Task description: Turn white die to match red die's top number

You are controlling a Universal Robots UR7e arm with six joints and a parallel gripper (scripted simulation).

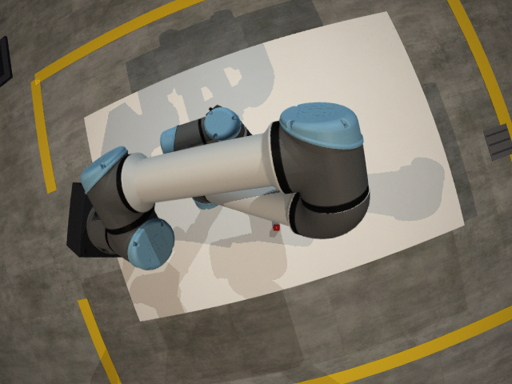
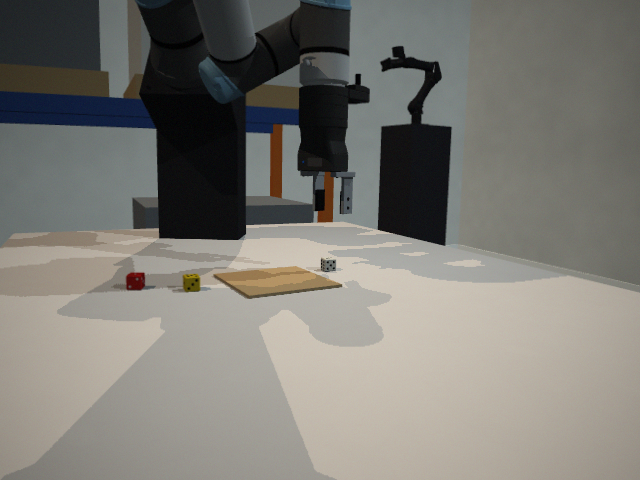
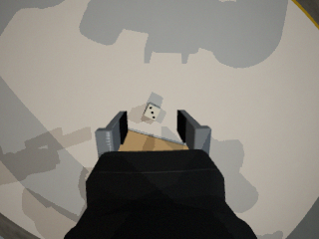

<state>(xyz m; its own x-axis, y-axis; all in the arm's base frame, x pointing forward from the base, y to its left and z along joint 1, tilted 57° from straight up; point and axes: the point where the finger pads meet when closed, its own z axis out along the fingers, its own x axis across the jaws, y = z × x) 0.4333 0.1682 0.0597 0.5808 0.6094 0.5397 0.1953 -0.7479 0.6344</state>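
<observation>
Right now my hand is 10 mm to the left of the white die and 100 mm above it. Round my hand: yellow die: 40 mm ahead, 240 mm to the right, 100 mm below; then red die: 300 mm to the right, 100 mm below; then tan mat: 40 mm ahead, 120 mm to the right, 110 mm below.
</observation>
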